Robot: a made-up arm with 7 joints.
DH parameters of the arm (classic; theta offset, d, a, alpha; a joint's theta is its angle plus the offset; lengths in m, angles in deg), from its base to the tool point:
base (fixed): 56.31 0 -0.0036 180
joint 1: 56.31 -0.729 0.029 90
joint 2: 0 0.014 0.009 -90
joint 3: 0 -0.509 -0.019 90
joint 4: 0 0.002 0.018 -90
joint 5: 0 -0.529 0.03 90
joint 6: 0 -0.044 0.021 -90
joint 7: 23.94 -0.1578 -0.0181 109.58
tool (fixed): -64.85 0.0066 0 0
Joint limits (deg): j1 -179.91..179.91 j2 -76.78..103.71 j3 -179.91..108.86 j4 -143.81..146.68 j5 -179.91..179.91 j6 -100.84..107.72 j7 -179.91..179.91
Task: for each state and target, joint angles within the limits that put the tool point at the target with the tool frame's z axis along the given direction. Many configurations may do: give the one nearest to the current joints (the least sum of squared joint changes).
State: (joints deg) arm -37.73 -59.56 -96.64 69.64 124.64 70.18 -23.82
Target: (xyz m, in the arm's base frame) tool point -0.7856 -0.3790 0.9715 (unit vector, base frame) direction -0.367 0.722 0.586
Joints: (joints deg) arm -60.87 -69.25 -104.47 78.11 141.74 83.08 -47.85
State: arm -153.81 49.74 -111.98 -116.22 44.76 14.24 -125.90
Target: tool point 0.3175 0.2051 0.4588 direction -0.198 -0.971 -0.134
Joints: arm -104.88 67.57 -115.01 -143.81 34.64 5.84 -146.75
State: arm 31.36 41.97 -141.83 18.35 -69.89 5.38 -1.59
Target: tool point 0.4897 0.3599 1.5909 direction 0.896 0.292 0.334
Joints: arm -12.41 58.28 -157.54 47.89 -112.65 -36.08 4.58
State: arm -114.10 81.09 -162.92 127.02 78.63 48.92 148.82
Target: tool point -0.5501 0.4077 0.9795 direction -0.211 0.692 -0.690
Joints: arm -95.49 88.14 -137.32 96.52 82.27 73.48 114.68
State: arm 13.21 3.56 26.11 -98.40 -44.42 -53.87 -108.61
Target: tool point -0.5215 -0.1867 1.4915 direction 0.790 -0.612 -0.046
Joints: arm -11.57 0.51 2.33 -71.89 -78.88 -64.67 -133.24
